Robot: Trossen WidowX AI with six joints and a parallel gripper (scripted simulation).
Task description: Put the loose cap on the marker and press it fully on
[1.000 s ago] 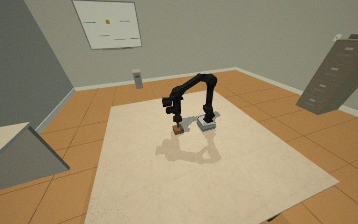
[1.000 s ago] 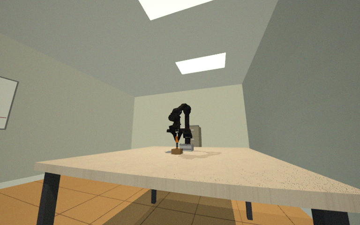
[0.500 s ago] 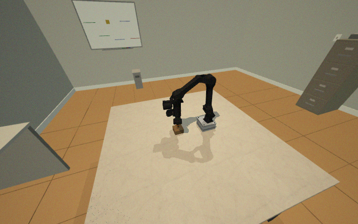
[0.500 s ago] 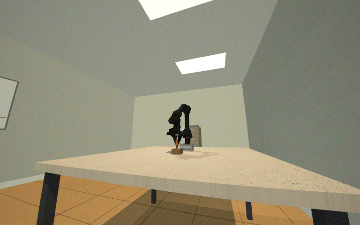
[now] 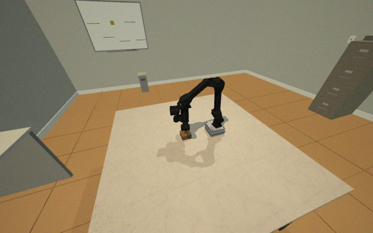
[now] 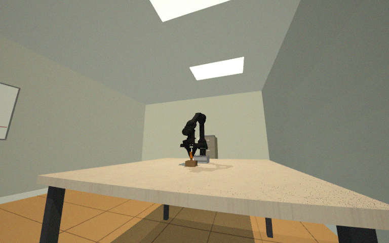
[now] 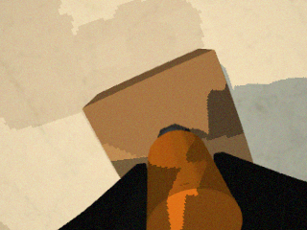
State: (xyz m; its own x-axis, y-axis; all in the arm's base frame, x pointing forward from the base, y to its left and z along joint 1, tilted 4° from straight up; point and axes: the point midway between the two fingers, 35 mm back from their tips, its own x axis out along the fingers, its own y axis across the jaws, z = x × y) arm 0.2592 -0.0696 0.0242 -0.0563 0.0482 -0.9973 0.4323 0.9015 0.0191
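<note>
Right now my gripper tip is 10 mm below the orange cap. Also, from my gripper tip: brown holder block 50 mm below.
</note>
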